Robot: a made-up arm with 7 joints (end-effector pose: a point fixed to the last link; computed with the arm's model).
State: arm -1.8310 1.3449 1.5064 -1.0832 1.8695 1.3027 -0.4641
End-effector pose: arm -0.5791 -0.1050 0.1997 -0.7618 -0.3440 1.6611
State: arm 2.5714 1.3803 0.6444 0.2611 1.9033 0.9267 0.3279
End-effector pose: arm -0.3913 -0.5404 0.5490 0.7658 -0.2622 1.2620
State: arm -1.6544 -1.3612 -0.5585 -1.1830 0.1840 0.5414 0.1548
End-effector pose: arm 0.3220 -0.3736 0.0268 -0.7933 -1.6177 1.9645
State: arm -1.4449 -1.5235 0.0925 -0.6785 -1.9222 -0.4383 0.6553
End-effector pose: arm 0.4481 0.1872 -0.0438 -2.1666 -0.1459 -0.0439
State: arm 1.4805 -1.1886 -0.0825 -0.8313 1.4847 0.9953 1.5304
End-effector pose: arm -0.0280 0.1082 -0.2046 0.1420 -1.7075 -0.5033
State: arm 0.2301 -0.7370 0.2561 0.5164 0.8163 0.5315 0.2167
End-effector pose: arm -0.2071 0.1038 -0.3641 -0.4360 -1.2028 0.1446
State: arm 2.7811 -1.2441 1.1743 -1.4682 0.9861 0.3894 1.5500
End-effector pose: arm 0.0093 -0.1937 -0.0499 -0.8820 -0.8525 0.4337
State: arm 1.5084 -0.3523 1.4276 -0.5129 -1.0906 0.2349 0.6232
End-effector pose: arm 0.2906 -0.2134 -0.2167 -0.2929 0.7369 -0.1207
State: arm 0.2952 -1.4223 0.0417 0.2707 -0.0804 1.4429 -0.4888
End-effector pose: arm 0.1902 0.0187 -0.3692 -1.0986 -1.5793 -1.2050
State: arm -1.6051 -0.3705 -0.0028 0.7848 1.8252 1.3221 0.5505
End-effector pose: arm -0.3226 0.3996 0.3126 1.2493 -2.2511 -1.2225
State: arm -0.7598 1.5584 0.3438 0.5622 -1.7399 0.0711 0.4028
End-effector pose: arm -0.1371 0.1828 0.2930 0.9228 0.9339 2.1094
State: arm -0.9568 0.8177 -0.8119 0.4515 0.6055 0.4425 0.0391
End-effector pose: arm -0.4560 -0.3560 0.1576 1.8037 -0.4457 0.4696
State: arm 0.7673 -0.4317 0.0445 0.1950 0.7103 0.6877 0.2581
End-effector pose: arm -0.2929 0.0763 -0.2361 -0.2810 -0.9569 0.0305
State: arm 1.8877 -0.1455 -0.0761 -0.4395 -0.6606 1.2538 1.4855
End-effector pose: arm -0.1771 -0.5999 0.1755 0.5373 -0.3337 -2.1917
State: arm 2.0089 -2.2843 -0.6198 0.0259 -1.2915 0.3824 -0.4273
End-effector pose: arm 0.3113 -0.2846 0.0608 -0.0818 -2.0071 -0.6275
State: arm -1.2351 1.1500 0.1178 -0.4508 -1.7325 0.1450 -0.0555
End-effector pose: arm -0.1455 -0.0178 0.2488 -1.5622 -1.6364 -2.0139
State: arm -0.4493 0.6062 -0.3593 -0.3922 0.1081 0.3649 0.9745
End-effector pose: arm 0.0347 -0.0388 0.2114 1.3347 1.6750 -0.1374
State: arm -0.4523 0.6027 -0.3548 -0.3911 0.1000 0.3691 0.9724
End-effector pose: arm 0.0345 -0.0383 0.2092 1.3418 1.6764 -0.1406
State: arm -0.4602 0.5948 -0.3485 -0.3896 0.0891 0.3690 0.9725
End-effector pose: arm 0.0350 -0.0357 0.2071 1.3537 1.6805 -0.1391
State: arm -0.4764 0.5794 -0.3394 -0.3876 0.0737 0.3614 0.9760
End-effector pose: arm 0.0368 -0.0300 0.2054 1.3738 1.6890 -0.1296
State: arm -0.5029 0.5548 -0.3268 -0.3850 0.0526 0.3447 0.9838
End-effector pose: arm 0.0405 -0.0204 0.2045 1.4039 1.7029 -0.1095
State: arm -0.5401 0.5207 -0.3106 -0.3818 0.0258 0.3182 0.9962
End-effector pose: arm 0.0465 -0.0067 0.2052 1.4442 1.7215 -0.0773
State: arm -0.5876 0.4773 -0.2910 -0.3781 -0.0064 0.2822 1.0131
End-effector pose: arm 0.0553 0.0107 0.2084 1.4940 1.7436 -0.0323
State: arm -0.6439 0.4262 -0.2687 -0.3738 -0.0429 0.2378 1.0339
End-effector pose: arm 0.0673 0.0306 0.2149 1.5511 1.7667 0.0258
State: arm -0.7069 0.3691 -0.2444 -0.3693 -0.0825 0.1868 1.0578
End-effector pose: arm 0.0826 0.0516 0.2253 1.6132 1.7888 0.0954
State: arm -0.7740 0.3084 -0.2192 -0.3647 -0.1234 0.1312 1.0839
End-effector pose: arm 0.1009 0.0720 0.2396 1.6768 1.8073 0.1744
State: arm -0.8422 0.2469 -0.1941 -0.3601 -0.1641 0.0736 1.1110
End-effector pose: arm 0.1214 0.0903 0.2573 1.7386 1.8206 0.2595
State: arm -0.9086 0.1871 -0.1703 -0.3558 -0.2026 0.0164 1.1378
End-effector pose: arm 0.1431 0.1051 0.2772 1.7958 1.8277 0.3460
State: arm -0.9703 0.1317 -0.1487 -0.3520 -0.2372 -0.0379 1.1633
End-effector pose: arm 0.1645 0.1159 0.2978 1.8458 1.8289 0.4295
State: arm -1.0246 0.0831 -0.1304 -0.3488 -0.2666 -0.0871 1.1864
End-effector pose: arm 0.1842 0.1230 0.3175 1.8868 1.8257 0.5055
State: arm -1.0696 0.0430 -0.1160 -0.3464 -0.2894 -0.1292 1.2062
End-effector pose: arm 0.2010 0.1269 0.3349 1.9182 1.8197 0.5699
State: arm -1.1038 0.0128 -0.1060 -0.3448 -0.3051 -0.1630 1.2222
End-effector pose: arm 0.2140 0.1285 0.3491 1.9395 1.8131 0.6204
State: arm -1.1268 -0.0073 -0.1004 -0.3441 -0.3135 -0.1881 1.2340
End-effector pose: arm 0.2228 0.1288 0.3596 1.9513 1.8073 0.6558
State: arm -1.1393 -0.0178 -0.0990 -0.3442 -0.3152 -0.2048 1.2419
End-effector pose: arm 0.2275 0.1284 0.3665 1.9548 1.8036 0.6771
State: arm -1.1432 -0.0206 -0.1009 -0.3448 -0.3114 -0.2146 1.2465
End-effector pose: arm 0.2288 0.1277 0.3705 1.9517 1.8016 0.6864
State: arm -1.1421 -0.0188 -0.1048 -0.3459 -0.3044 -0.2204 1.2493
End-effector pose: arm 0.2282 0.1269 0.3727 1.9449 1.8010 0.6891
